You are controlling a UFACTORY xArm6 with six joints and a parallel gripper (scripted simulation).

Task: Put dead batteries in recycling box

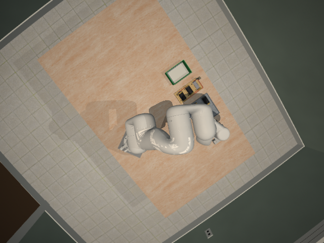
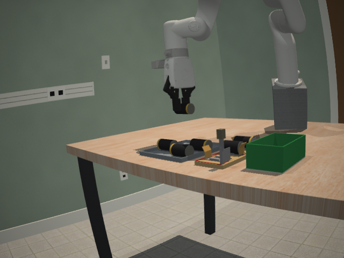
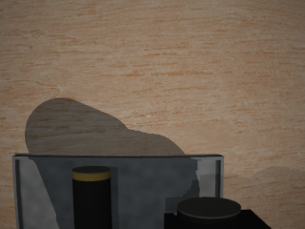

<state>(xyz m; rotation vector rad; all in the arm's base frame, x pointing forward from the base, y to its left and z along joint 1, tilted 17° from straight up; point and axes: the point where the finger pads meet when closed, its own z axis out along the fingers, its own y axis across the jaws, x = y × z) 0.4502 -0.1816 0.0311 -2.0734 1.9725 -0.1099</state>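
Now: hand 60 mm short of the grey tray, 60 mm to the right of it and 130 mm above it. From my hand the other things lie so: green recycling box (40 mm ahead, 390 mm to the left, 120 mm below).
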